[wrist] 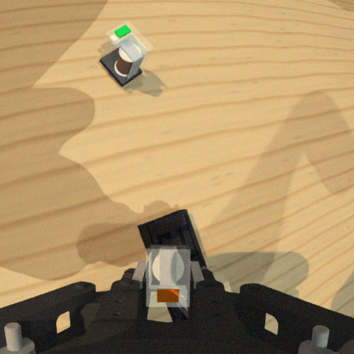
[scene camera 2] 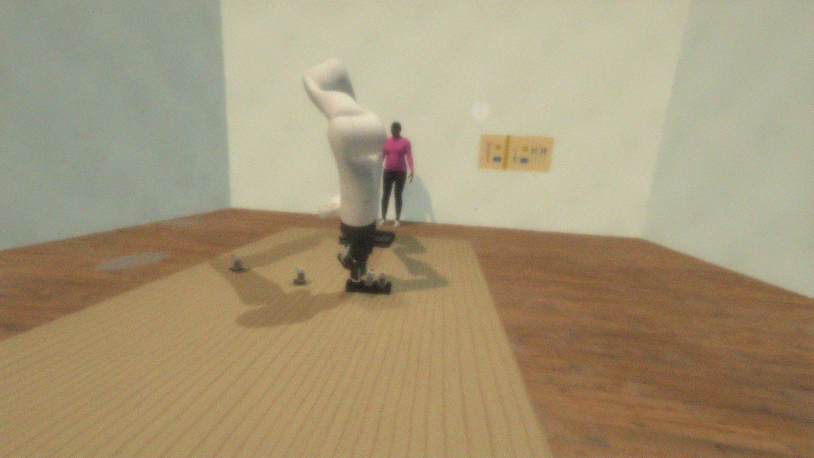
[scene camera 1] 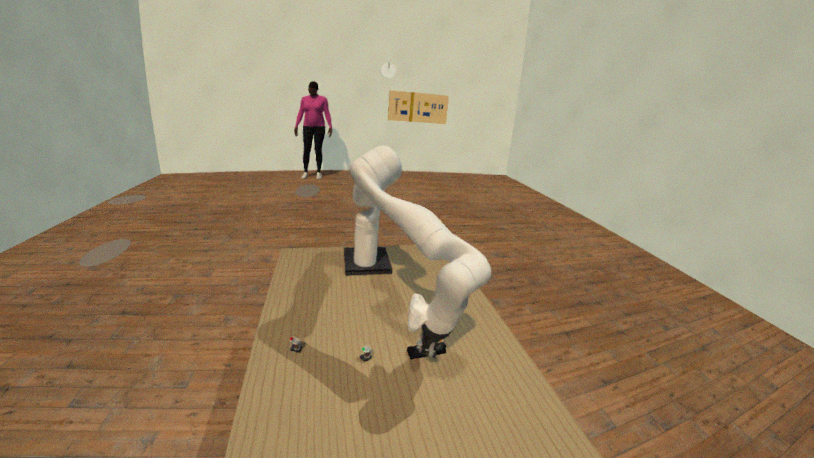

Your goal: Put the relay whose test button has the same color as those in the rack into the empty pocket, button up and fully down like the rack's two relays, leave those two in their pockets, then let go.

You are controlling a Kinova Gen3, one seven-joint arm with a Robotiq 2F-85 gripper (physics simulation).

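Pixels of known places: gripper, fingertip midpoint: (scene camera 2: 359,276) (scene camera 1: 423,347); arm's base, link origin: (scene camera 1: 365,261).
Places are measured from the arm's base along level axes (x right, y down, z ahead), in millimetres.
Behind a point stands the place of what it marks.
My gripper (scene camera 1: 430,352) @(x -90, y -15, z 514 mm) (scene camera 2: 356,276) @(x -90, y -15, z 514 mm) (wrist: 168,276) is shut on a clear-cased relay (wrist: 167,265) with an orange button facing up. It is at the black rack (scene camera 1: 415,353) @(x -77, y 24, z 496 mm) (scene camera 2: 368,289) @(x -113, y 17, z 511 mm) (wrist: 172,220), over its left part in scene camera 2. In the wrist view the rack is turned relative to the held relay, and one end shows past it. Two seated relays (scene camera 2: 370,277) @(x -116, y -12, z 508 mm) (scene camera 2: 382,279) @(x -145, y -9, z 508 mm) stand in the rack's right part; an orange button (scene camera 1: 441,341) @(x -146, y -20, z 505 mm) shows there. The held relay's underside and its height over the pocket are hidden.
A relay with a green button (scene camera 1: 366,353) @(x 62, y -8, z 502 mm) (scene camera 2: 299,276) @(x 58, y 3, z 500 mm) (wrist: 127,55) stands on the mat (scene camera 1: 483,410) @(x -188, y 26, z 713 mm) (scene camera 2: 341,387) @(x -142, y 26, z 853 mm) left of the rack. A relay with a red button (scene camera 1: 295,344) @(x 250, y -9, z 449 mm) (scene camera 2: 237,263) @(x 242, y 0, z 448 mm) stands farther left. A person (scene camera 1: 313,113) (scene camera 2: 397,156) stands by the back wall.
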